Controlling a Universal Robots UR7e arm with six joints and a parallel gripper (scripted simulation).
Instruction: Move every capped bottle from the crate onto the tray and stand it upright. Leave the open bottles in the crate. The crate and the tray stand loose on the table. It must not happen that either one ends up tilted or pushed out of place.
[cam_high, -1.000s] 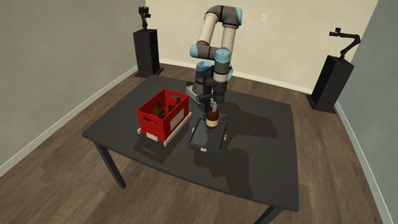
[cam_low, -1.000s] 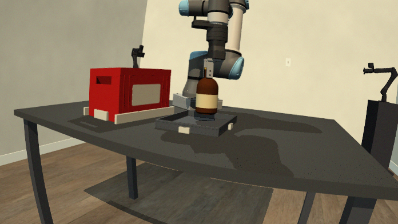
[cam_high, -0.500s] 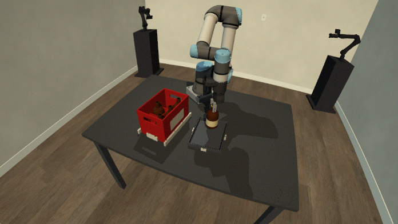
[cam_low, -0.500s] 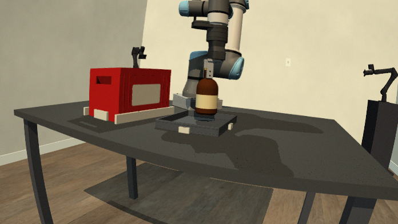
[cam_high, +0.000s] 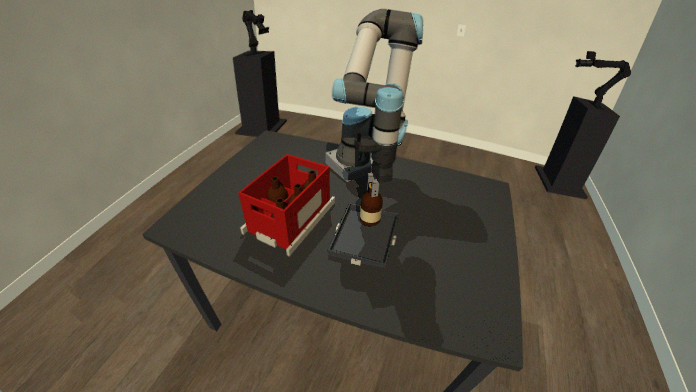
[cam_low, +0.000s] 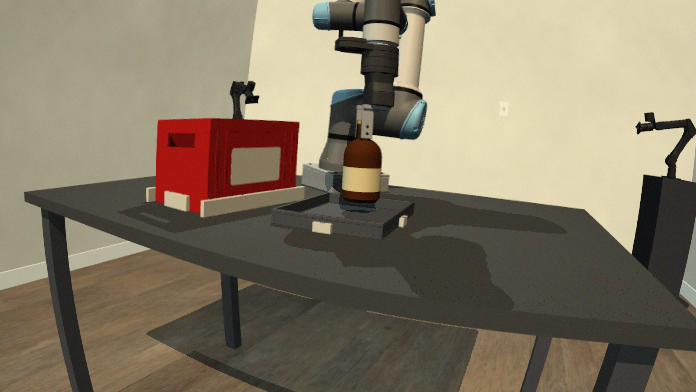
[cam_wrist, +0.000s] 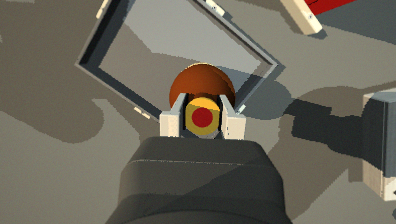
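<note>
Now: the brown capped bottle 60 mm below my hand. From my hand the other things lie so: dark tray (50 mm ahead, 150 mm below); red crate (40 mm ahead, 290 mm to the right, 80 mm below).
</note>
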